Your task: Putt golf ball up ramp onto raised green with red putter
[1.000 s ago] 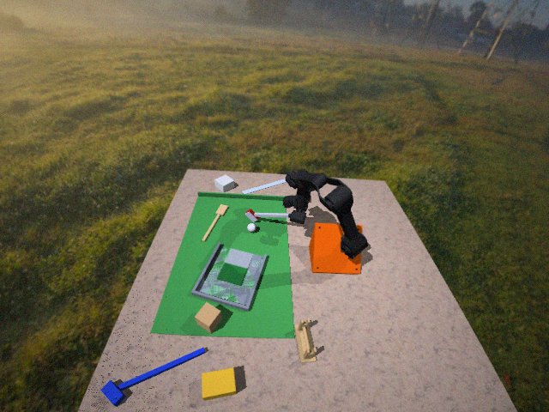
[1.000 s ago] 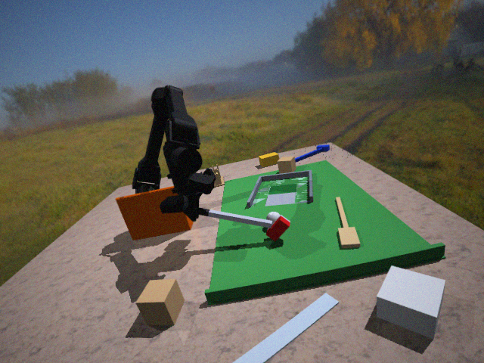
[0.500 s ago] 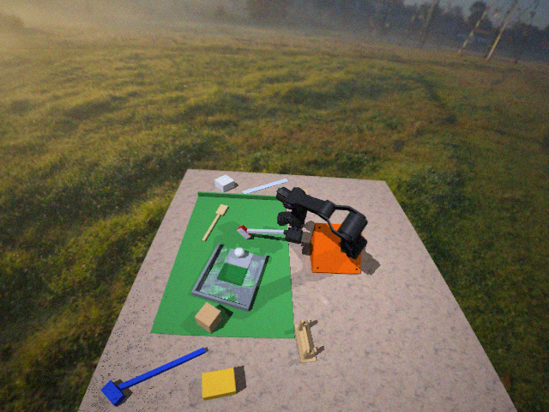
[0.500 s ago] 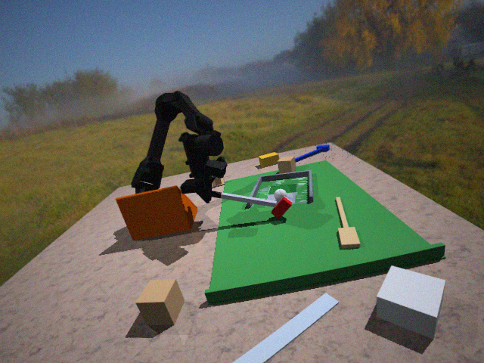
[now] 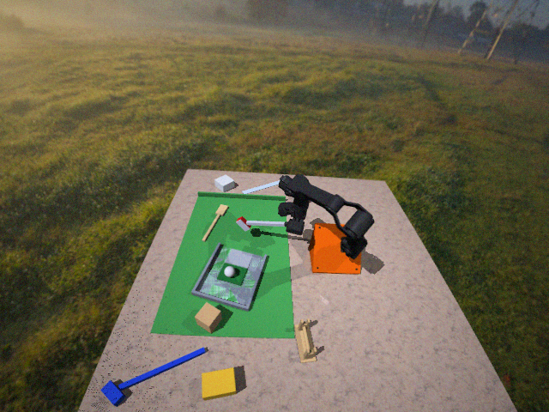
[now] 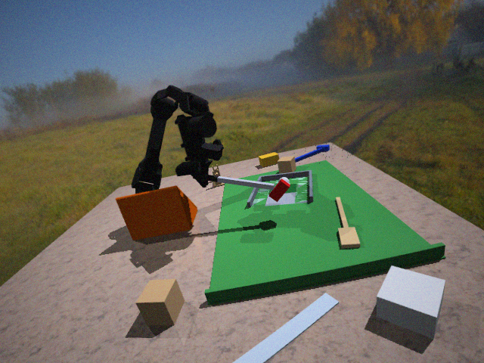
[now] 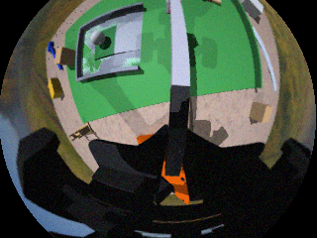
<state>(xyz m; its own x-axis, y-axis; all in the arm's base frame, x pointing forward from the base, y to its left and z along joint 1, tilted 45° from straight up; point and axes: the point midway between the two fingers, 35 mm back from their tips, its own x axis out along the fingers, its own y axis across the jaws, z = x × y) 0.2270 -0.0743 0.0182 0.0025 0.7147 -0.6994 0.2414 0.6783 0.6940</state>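
Now: the red putter 11 cm ahead of my gripper tip and 3 cm to the right of it. Round my gripper tip: grey frame 25 cm ahead, 17 cm to the left, 12 cm below; white golf ball 25 cm ahead, 15 cm to the left, 10 cm below; tan stand 40 cm to the left, 9 cm below, 2 cm behind.
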